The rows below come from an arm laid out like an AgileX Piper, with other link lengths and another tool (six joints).
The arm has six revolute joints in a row. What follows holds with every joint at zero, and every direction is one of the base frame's. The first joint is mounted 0.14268 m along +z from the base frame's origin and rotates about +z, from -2.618 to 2.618 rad. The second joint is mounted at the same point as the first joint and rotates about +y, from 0 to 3.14 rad. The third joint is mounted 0.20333 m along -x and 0.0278 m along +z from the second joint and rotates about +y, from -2.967 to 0 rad. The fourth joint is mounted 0.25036 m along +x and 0.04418 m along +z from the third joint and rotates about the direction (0.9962, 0, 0.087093), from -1.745 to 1.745 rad. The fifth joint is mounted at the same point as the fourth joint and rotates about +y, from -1.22 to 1.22 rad. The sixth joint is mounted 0.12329 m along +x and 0.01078 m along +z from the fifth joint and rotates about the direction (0.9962, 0, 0.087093), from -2.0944 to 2.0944 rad. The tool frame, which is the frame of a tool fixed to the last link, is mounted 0.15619 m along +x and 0.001 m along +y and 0.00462 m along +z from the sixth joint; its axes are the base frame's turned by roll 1.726, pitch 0.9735 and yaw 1.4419 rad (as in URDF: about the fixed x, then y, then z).
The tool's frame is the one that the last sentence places.
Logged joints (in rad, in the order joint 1, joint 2, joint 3, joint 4, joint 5, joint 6), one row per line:
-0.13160 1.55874 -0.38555 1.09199 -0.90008 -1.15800
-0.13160 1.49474 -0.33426 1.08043 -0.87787 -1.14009
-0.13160 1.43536 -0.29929 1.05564 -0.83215 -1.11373
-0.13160 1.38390 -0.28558 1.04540 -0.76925 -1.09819
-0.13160 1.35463 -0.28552 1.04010 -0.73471 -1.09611
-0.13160 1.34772 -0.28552 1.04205 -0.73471 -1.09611
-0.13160 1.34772 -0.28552 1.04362 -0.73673 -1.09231
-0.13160 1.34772 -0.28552 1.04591 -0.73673 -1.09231
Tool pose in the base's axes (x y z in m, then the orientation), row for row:
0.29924 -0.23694 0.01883 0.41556 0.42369 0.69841 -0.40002
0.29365 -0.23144 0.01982 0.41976 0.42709 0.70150 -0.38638
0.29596 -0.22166 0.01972 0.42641 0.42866 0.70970 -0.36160
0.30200 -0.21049 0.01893 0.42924 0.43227 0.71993 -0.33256
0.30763 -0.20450 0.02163 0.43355 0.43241 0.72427 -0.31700
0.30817 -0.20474 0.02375 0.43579 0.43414 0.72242 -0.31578
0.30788 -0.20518 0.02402 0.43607 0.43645 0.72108 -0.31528
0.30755 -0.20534 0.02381 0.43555 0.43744 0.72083 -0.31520
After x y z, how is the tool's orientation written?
As a quaternion, w x y z.
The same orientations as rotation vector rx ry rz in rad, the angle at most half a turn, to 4 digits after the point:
1.0641 1.7541 -1.0047
1.0706 1.7585 -0.9686
1.0713 1.7736 -0.9037
1.0789 1.7969 -0.8300
1.0771 1.8042 -0.7897
1.0804 1.7977 -0.7858
1.0860 1.7942 -0.7845
1.0887 1.7940 -0.7845

